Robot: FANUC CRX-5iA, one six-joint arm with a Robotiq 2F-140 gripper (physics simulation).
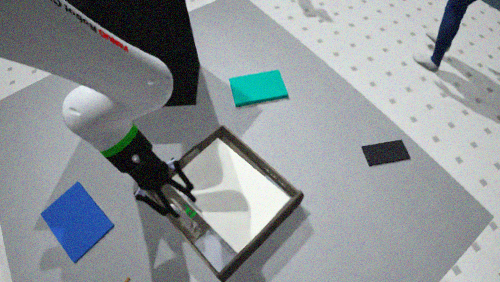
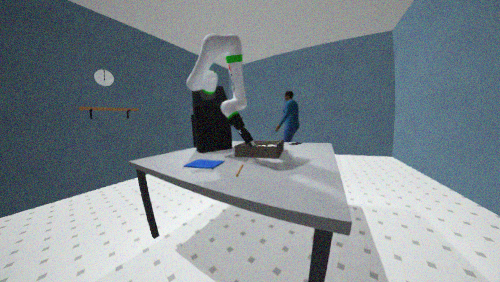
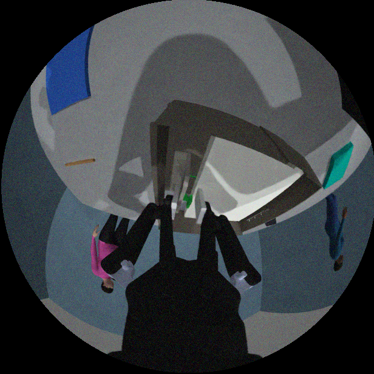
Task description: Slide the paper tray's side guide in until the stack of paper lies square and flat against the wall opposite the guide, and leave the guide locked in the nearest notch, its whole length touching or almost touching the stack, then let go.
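Where they show: gripper, fingertip midpoint: (image 1: 193, 215); arm's base, origin of the base link: (image 2: 208, 95).
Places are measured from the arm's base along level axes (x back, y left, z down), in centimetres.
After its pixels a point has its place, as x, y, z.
The brown paper tray (image 1: 262, 162) @[-56.4, 4.8, 47.6] (image 2: 257, 151) @[-56.4, -24.9, 50.6] (image 3: 210, 119) stands on the table. A white paper stack (image 1: 265, 200) @[-64.3, -2.0, 50.9] (image 3: 250, 172) lies in it, reaching close to the wall opposite the guide; whether it touches that wall is unclear. The grey side guide (image 1: 198, 228) @[-57.7, -20.8, 48.1] (image 3: 179, 167) with a green part stands beside the stack's near long side. Contact along its whole length and the notch cannot be made out. My gripper (image 1: 184, 207) (image 2: 252, 144) @[-53.2, -19.5, 50.5] (image 3: 187, 191) is partly open and empty, its fingertips low over the tray on either side of the guide's green part.
A blue flat object (image 1: 77, 221) @[-28.5, -46.8, 54.4] (image 2: 204, 164) @[-29.5, -49.4, 54.4] (image 3: 70, 72) and an orange stick (image 2: 240, 170) @[-55.3, -52.7, 55.0] (image 3: 80, 162) lie on the tray's guide side. A teal block (image 1: 259, 88) @[-32.7, 28.1, 53.4] (image 3: 338, 165) and a black flat object (image 1: 386, 152) @[-81.4, 39.0, 54.4] lie beyond the tray. A black block (image 2: 212, 120) @[-8.0, -6.3, 25.8] stands behind the arm.
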